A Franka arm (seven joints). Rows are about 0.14 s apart.
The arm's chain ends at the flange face. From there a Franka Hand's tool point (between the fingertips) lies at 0.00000 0.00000 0.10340 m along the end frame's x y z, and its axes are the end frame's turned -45 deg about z.
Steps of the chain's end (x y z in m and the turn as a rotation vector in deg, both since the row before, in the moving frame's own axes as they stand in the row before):
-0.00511 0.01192 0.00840 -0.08 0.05 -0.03
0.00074 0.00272 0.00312 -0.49 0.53 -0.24
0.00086 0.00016 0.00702 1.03 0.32 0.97
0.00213 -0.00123 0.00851 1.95 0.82 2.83
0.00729 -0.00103 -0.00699 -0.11 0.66 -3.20
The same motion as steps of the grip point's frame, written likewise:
-0.01208 0.00498 0.00840 -0.09 -0.02 -0.03
-0.00135 0.00375 0.00311 -0.72 0.03 -0.24
0.00223 -0.00017 0.00700 0.50 0.95 0.97
0.00594 -0.00072 0.00844 0.80 1.96 2.83
0.00661 0.00539 -0.00700 -0.54 0.39 -3.20

